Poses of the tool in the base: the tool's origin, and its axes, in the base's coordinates. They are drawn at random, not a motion.
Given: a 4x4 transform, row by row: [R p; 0 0 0 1], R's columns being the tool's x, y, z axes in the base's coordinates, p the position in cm. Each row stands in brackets.
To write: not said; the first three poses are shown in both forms.
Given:
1: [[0.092 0.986 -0.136 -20.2], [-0.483 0.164 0.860 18.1], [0.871 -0.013 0.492 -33.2], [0 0 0 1]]
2: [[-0.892 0.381 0.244 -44.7], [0.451 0.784 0.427 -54.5], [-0.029 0.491 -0.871 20.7], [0 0 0 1]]
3: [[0.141 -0.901 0.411 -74.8], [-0.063 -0.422 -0.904 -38.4], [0.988 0.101 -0.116 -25.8], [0 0 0 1]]
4: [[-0.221 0.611 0.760 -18.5], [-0.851 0.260 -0.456 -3.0], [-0.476 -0.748 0.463 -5.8], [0 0 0 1]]
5: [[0.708 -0.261 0.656 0.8], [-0.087 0.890 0.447 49.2], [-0.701 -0.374 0.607 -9.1], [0 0 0 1]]
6: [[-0.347 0.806 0.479 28.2], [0.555 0.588 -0.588 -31.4], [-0.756 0.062 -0.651 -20.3], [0 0 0 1]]
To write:
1: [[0.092 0.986 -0.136 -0.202], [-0.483 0.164 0.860 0.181], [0.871 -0.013 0.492 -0.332], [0 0 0 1]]
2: [[-0.892 0.381 0.244 -0.447], [0.451 0.784 0.427 -0.545], [-0.029 0.491 -0.871 0.207], [0 0 0 1]]
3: [[0.141 -0.901 0.411 -0.748], [-0.063 -0.422 -0.904 -0.384], [0.988 0.101 -0.116 -0.258], [0 0 0 1]]
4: [[-0.221 0.611 0.760 -0.185], [-0.851 0.260 -0.456 -0.030], [-0.476 -0.748 0.463 -0.058], [0 0 0 1]]
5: [[0.708 -0.261 0.656 0.008], [-0.087 0.890 0.447 0.492], [-0.701 -0.374 0.607 -0.091], [0 0 0 1]]
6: [[-0.347 0.806 0.479 0.282], [0.555 0.588 -0.588 -0.314], [-0.756 0.062 -0.651 -0.203], [0 0 0 1]]
